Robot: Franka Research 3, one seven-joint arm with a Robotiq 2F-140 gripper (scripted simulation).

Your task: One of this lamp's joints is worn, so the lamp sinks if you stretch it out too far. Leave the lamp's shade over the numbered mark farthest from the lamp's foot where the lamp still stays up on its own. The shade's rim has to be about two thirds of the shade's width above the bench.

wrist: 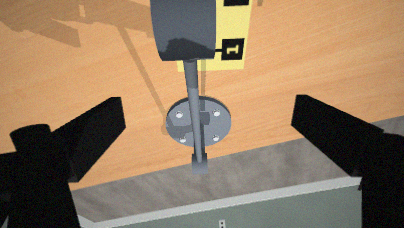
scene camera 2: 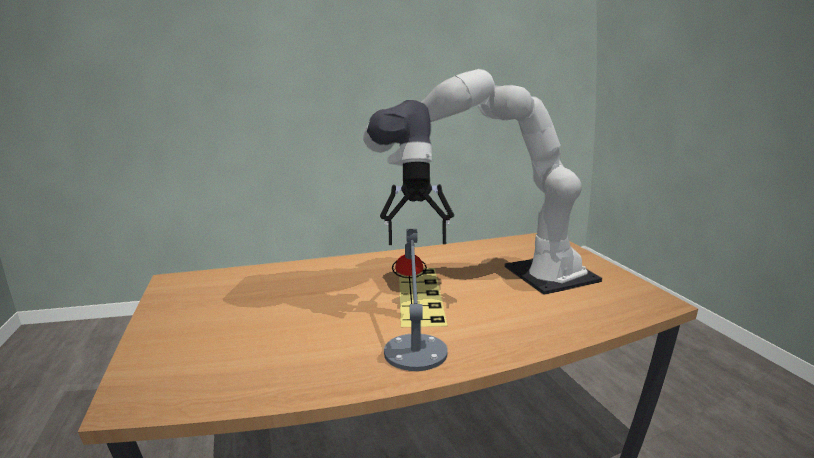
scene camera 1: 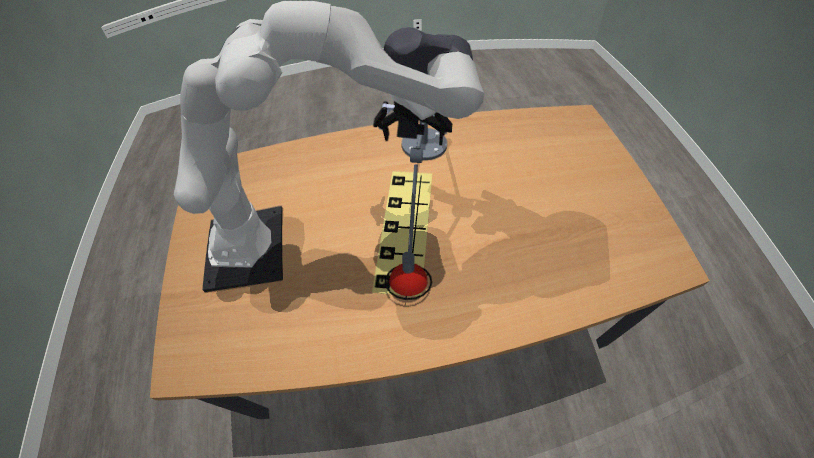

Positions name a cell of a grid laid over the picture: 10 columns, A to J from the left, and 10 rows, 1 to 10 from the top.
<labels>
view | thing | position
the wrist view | my gripper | F5
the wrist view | grey round foot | F6
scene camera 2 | my gripper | F6
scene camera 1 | my gripper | F4
</labels>
